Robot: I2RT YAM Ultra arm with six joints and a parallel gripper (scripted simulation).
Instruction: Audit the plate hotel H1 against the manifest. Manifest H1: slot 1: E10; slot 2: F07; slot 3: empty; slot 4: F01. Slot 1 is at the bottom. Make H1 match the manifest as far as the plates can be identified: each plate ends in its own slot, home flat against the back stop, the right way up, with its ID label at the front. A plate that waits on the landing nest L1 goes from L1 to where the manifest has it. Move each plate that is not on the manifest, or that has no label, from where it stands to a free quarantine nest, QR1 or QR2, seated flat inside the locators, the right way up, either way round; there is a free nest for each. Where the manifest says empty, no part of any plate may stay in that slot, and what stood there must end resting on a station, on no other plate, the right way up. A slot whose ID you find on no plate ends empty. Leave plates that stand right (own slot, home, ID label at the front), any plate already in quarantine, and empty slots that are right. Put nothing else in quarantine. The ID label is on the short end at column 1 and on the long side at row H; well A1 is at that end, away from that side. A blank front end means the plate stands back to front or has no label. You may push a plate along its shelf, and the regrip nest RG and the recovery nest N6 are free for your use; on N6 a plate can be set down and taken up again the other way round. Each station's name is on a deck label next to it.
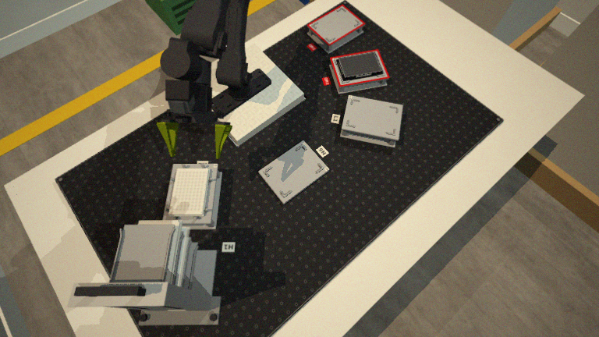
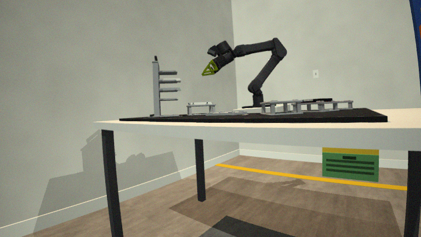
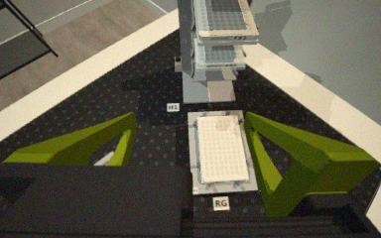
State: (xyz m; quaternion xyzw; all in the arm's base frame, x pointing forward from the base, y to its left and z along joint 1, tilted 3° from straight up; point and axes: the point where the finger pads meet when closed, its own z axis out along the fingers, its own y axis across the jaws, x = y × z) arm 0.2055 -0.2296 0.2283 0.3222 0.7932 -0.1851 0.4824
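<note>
My gripper is now 180 mm above the white well plate, 60 mm to the left of it and 20 mm past it. Round my hand: regrip nest: 190 mm below, 60 mm to the right, 20 mm behind; then H1 deck label: 240 mm below, 140 mm ahead, 70 mm to the right; then plate hotel H1: 230 mm to the right, 170 mm ahead, 90 mm below.
</note>
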